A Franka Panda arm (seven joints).
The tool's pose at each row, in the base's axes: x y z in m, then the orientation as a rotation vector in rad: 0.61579, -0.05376, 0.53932, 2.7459, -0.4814, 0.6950; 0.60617, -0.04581, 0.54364, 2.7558, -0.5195, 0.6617; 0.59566, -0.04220, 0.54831, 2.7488, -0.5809, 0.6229; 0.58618, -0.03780, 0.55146, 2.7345, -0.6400, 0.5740; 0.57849, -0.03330, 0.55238, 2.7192, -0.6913, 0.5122; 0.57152, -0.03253, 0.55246, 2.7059, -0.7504, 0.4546
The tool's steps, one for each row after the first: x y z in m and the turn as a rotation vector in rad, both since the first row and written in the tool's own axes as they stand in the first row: -0.00782, -0.00283, -0.01026, -0.0020, -0.0281, 0.0224; -0.01512, -0.00132, -0.01973, -0.0204, -0.0574, 0.0590; -0.02252, -0.00118, -0.02776, -0.0470, -0.0910, 0.0925; -0.02957, -0.00220, -0.03319, -0.0768, -0.1322, 0.1196; -0.03551, -0.00025, -0.03637, -0.1013, -0.1728, 0.1536
